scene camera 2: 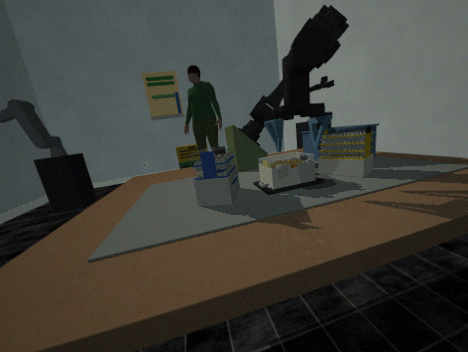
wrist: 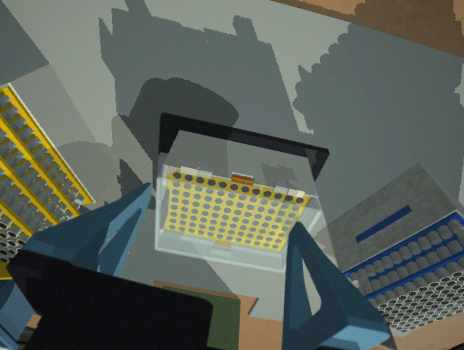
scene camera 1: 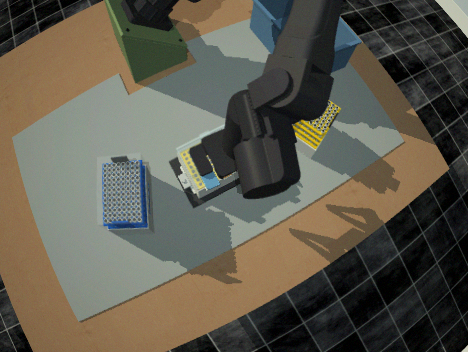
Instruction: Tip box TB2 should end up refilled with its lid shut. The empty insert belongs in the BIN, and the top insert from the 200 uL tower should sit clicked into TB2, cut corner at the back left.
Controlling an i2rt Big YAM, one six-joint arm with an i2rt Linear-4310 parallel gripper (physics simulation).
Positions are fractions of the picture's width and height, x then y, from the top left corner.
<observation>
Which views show the gripper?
Scene camera 2, the wrist view and scene camera 1: all of them.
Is the gripper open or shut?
Open.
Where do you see a tip box TB2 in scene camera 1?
At 0.42, 0.55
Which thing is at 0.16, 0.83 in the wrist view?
The gripper.
</observation>
